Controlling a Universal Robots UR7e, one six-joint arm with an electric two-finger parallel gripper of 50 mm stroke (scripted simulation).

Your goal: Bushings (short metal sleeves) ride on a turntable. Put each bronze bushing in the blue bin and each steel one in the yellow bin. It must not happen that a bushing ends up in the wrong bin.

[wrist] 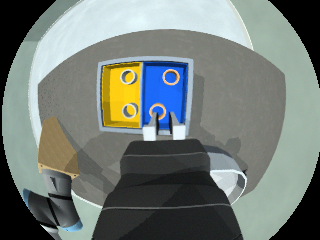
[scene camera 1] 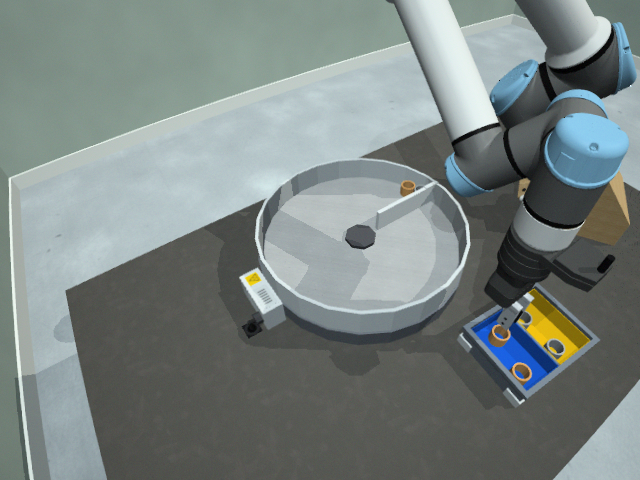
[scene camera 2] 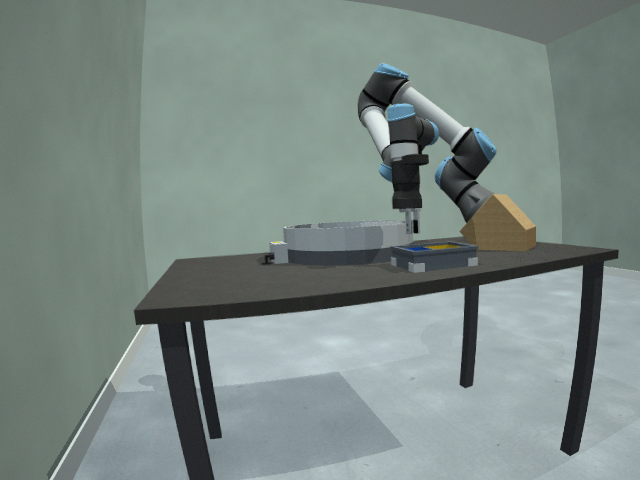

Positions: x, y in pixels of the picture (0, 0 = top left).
Scene:
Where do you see a bin tray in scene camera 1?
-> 551, 319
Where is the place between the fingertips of my gripper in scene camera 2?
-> At 413, 233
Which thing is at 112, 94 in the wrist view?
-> A bin tray.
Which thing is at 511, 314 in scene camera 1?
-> My gripper.

